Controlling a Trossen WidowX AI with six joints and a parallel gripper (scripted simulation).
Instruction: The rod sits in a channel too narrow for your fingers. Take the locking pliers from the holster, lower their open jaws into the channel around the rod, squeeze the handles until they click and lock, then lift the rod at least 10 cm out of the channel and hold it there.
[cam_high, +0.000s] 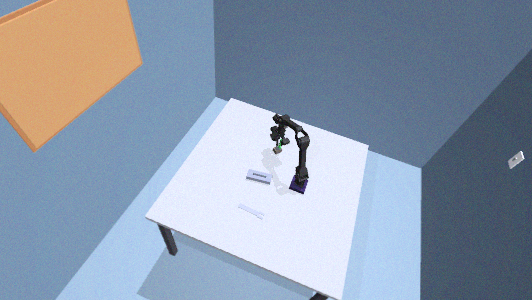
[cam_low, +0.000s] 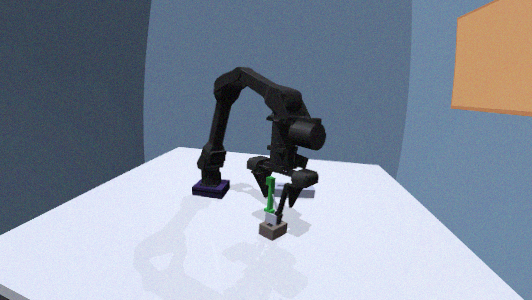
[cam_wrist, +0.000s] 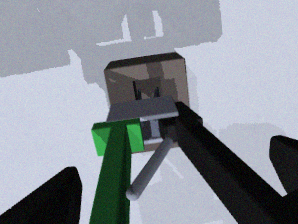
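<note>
Now: the thin grey lever 10 mm behind my gripper tip. The rest, counted from my gripper tip: pale rod (20 mm ahead, 300 mm to the left, 90 mm below); then brown holster (10 mm behind, 90 mm below); then black handle (10 mm ahead, 10 mm to the right).
</note>
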